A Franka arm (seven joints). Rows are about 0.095 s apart.
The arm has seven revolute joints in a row. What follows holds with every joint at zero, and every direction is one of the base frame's.
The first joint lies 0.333 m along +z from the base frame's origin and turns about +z.
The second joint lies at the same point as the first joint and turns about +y.
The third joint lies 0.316 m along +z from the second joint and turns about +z.
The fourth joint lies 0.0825 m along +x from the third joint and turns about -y.
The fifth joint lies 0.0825 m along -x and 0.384 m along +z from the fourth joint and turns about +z.
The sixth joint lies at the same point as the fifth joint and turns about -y.
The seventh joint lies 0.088 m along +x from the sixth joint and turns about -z.
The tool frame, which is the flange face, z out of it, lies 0.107 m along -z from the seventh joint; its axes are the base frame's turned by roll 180, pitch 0 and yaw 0 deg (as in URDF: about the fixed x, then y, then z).
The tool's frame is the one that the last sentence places.
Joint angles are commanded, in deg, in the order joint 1, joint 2, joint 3, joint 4, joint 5, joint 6, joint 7. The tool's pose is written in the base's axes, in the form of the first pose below.
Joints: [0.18 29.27 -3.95 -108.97 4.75 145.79 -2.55]
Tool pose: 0.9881 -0.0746 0.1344 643.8; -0.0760 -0.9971 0.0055 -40.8; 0.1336 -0.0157 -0.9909 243.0; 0 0 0 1
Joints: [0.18 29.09 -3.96 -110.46 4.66 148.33 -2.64]
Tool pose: 0.9851 -0.0735 0.1553 639.7; -0.0745 -0.9972 0.0006 -41.4; 0.1548 -0.0122 -0.9879 238.7; 0 0 0 1
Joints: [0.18 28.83 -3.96 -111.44 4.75 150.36 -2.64]
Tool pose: 0.9812 -0.0757 0.1777 637.6; -0.0765 -0.9971 -0.0020 -41.8; 0.1773 -0.0116 -0.9841 238.2; 0 0 0 1
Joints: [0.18 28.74 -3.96 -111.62 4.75 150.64 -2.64]
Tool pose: 0.9806 -0.0758 0.1809 637.2; -0.0767 -0.9971 -0.0025 -41.8; 0.1806 -0.0115 -0.9835 238.5; 0 0 0 1
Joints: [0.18 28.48 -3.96 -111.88 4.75 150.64 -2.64]
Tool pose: 0.9806 -0.0760 0.1809 636.1; -0.0769 -0.9970 -0.0022 -41.8; 0.1805 -0.0117 -0.9835 239.5; 0 0 0 1
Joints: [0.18 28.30 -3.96 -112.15 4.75 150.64 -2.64]
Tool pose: 0.9808 -0.0762 0.1794 634.8; -0.0771 -0.9970 -0.0020 -41.8; 0.1790 -0.0119 -0.9838 239.5; 0 0 0 1
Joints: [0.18 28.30 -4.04 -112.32 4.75 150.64 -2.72]
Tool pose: 0.9814 -0.0762 0.1765 633.8; -0.0769 -0.9970 -0.0027 -42.6; 0.1761 -0.0109 -0.9843 238.3; 0 0 0 1
